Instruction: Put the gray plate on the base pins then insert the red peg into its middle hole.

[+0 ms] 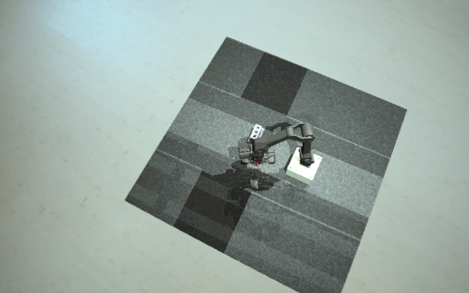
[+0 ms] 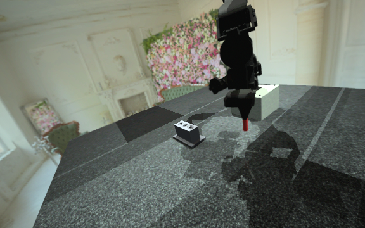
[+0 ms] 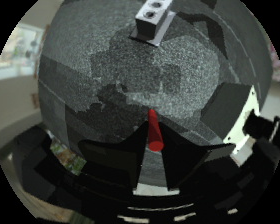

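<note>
The gray plate lies 190 mm to the right of my gripper tip, 90 mm ahead of it and 50 mm below it. The rest, counted from my gripper tip: pin base (190 mm to the right, 90 mm below, 90 mm ahead); red peg (right at my gripper tip).
</note>
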